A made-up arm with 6 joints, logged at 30 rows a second.
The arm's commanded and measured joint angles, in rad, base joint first. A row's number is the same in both.
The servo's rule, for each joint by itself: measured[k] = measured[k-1] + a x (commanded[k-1-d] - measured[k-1]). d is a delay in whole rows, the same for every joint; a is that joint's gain. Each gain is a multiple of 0.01, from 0.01 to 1. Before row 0 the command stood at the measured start. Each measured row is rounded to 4 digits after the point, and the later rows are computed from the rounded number. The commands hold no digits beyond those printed.
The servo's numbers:
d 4
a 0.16 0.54 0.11 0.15 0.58 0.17
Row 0, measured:
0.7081 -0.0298 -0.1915 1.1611 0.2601 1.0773
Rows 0 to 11, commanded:
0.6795 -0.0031 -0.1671 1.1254 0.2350 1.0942
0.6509 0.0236 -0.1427 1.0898 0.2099 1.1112
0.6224 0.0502 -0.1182 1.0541 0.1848 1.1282
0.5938 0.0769 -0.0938 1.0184 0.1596 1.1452
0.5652 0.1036 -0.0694 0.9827 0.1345 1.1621
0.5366 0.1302 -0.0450 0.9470 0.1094 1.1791
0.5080 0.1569 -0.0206 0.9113 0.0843 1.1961
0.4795 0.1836 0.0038 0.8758 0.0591 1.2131
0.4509 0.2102 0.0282 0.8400 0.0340 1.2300
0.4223 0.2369 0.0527 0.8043 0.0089 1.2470
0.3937 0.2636 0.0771 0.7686 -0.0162 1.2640
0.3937 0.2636 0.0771 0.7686 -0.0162 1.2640
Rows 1 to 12, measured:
0.7081 -0.0298 -0.1915 1.1611 0.2601 1.0773
0.7081 -0.0298 -0.1915 1.1611 0.2601 1.0773
0.7081 -0.0298 -0.1915 1.1611 0.2601 1.0773
0.7081 -0.0298 -0.1915 1.1611 0.2601 1.0773
0.7035 -0.0154 -0.1888 1.1557 0.2455 1.0802
0.6951 0.0057 -0.1837 1.1458 0.2249 1.0855
0.6835 0.0297 -0.1765 1.1320 0.2016 1.0928
0.6691 0.0552 -0.1674 1.1150 0.1772 1.1017
0.6525 0.0813 -0.1566 1.0952 0.1524 1.1120
0.6340 0.1077 -0.1443 1.0730 0.1275 1.1234
0.6138 0.1343 -0.1307 1.0487 0.1024 1.1358
0.5923 0.1609 -0.1159 1.0228 0.0773 1.1489

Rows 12 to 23, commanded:
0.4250 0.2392 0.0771 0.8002 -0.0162 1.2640
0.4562 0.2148 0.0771 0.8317 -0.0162 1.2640
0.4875 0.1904 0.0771 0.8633 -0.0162 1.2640
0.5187 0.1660 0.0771 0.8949 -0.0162 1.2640
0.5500 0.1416 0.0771 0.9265 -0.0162 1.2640
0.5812 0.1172 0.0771 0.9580 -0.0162 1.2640
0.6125 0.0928 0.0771 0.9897 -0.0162 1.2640
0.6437 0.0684 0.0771 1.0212 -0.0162 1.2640
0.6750 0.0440 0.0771 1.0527 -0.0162 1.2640
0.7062 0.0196 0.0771 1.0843 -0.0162 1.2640
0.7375 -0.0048 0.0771 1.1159 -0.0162 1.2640
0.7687 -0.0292 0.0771 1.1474 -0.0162 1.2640
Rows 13 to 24, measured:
0.5697 0.1875 -0.1000 0.9954 0.0522 1.1627
0.5461 0.2142 -0.0832 0.9667 0.0271 1.1770
0.5217 0.2409 -0.0656 0.9370 0.0020 1.1918
0.5012 0.2532 -0.0499 0.9117 -0.0086 1.2041
0.4890 0.2456 -0.0359 0.8950 -0.0130 1.2143
0.4838 0.2290 -0.0235 0.8855 -0.0149 1.2227
0.4844 0.2082 -0.0124 0.8822 -0.0157 1.2297
0.4899 0.1854 -0.0026 0.8841 -0.0160 1.2355
0.4995 0.1617 0.0062 0.8905 -0.0161 1.2403
0.5126 0.1377 0.0140 0.9006 -0.0162 1.2443
0.5286 0.1135 0.0209 0.9140 -0.0162 1.2476
0.5470 0.0891 0.0271 0.9301 -0.0162 1.2504

